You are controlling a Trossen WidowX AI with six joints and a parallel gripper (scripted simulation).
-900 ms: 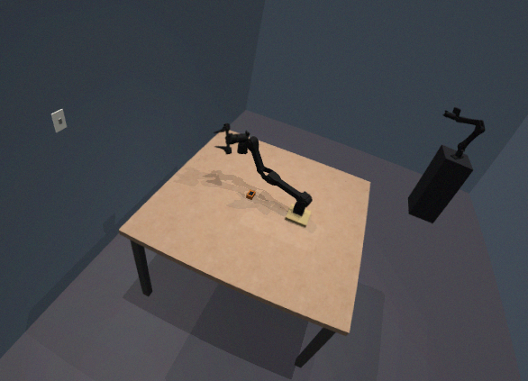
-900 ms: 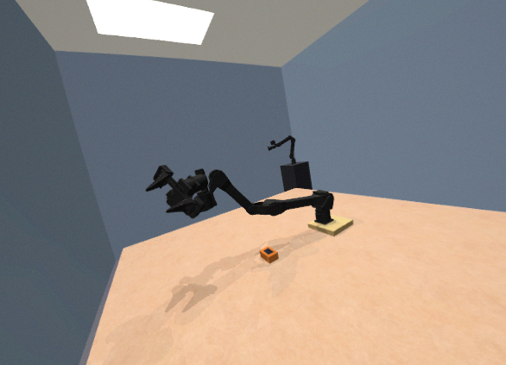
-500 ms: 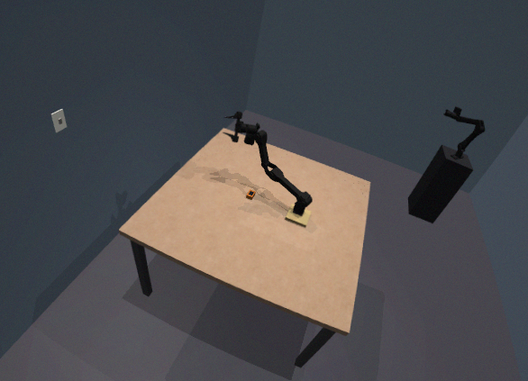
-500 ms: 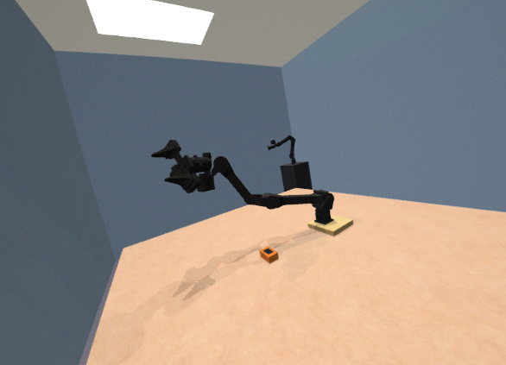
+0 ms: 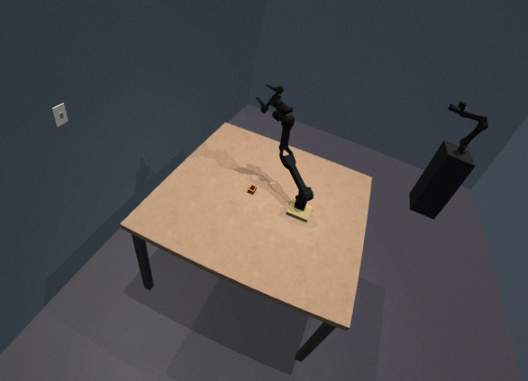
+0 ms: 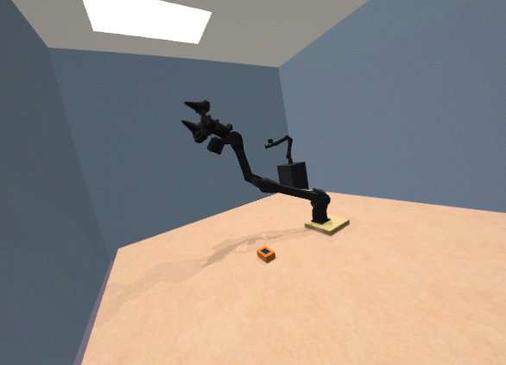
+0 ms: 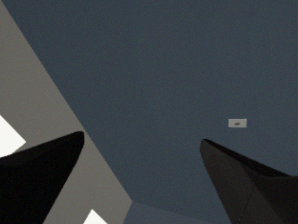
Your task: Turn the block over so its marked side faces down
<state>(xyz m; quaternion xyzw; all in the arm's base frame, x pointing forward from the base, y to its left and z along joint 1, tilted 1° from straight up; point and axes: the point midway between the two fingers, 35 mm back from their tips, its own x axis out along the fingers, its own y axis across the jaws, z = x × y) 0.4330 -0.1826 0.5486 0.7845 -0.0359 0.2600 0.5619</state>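
Now: gripper tip 13 cm past the orange block, 20 cm to the right of it and 57 cm above it.
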